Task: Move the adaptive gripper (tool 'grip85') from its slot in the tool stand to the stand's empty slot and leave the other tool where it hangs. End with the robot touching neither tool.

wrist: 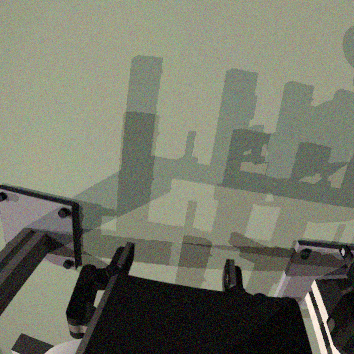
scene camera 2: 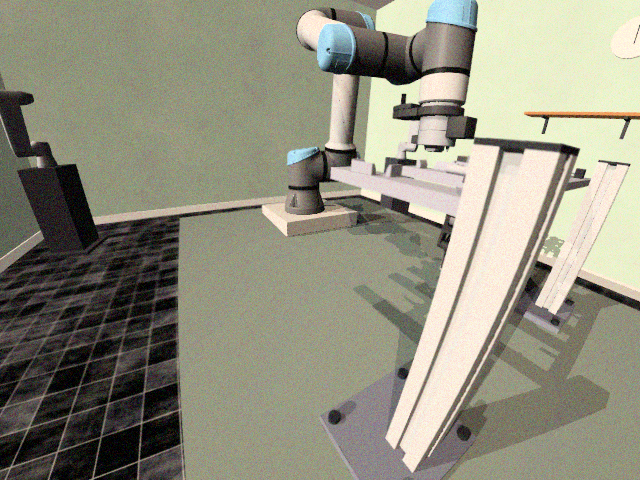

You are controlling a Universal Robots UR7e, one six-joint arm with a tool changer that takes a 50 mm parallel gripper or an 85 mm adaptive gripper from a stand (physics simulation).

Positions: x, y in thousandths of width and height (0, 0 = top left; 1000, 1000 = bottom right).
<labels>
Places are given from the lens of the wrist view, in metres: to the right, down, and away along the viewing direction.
adaptive gripper (wrist: 227, 874): -0.07, 0.09, 0.17
tool stand (wrist: 129, 651): -0.20, 0.09, 0.41
The marked spots on the tool stand and the adaptive gripper are 0.27 m apart.
</labels>
